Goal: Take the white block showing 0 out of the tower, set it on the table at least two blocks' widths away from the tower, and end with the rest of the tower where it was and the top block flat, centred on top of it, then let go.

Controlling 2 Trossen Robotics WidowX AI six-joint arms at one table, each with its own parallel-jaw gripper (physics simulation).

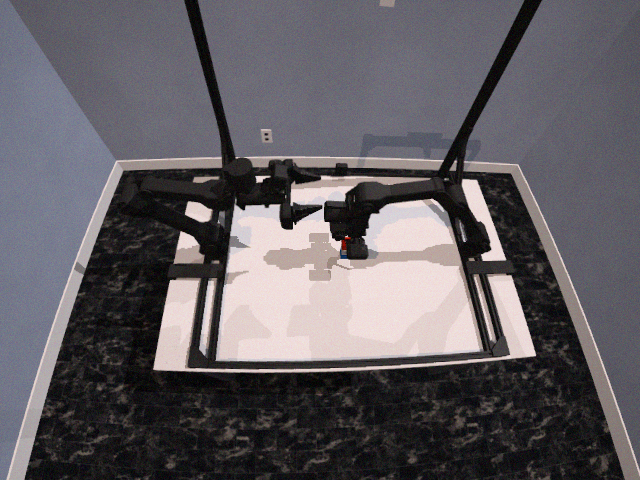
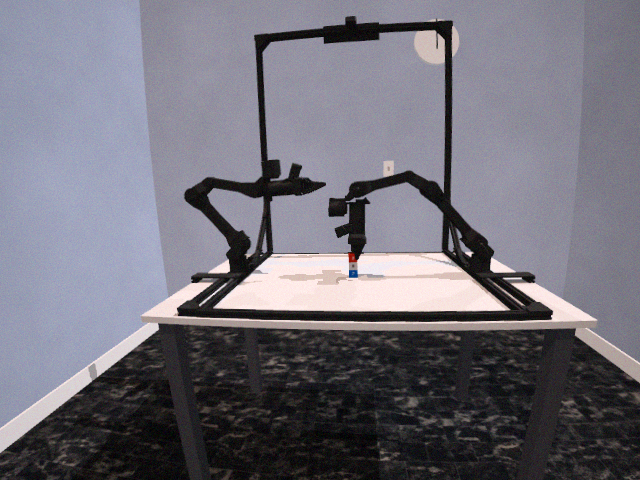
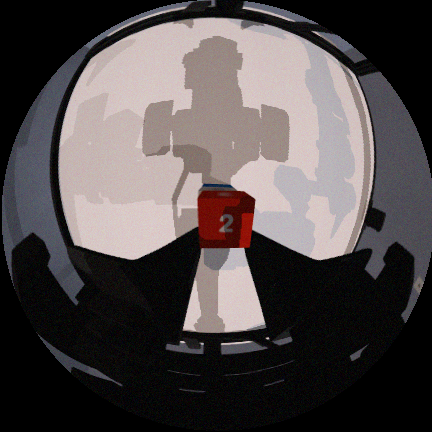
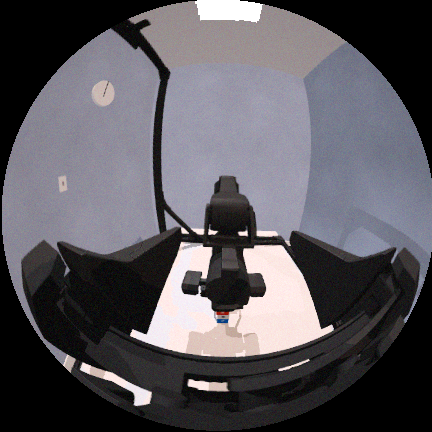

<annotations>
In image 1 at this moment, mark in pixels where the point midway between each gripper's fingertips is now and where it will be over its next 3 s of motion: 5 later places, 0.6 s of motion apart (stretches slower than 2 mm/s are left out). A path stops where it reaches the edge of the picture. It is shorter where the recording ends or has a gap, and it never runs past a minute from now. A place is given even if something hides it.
My left gripper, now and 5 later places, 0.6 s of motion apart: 351,244; 352,240; 354,236; 365,236; 382,236; 374,241
My right gripper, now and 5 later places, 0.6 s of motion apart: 321,191; 321,193; 320,196; 318,198; 316,200; 313,201
</annotations>
